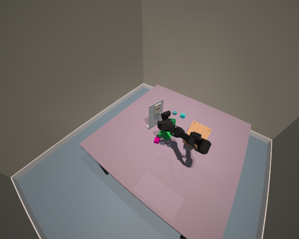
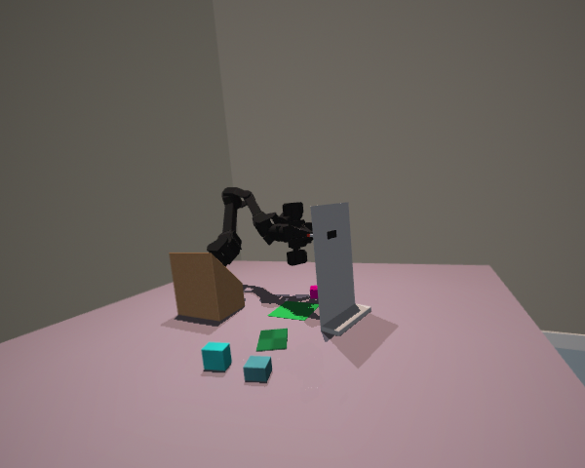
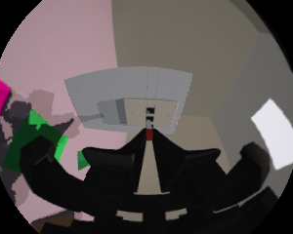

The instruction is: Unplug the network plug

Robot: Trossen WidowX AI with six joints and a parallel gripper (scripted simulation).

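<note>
My gripper tip is now 80 mm past the bright green square, 10 mm to the right of it and 220 mm above it. Also, from my gripper tip: network plug right at my gripper tip; grey upright panel 70 mm ahead, 30 mm to the right, 90 mm below.
</note>
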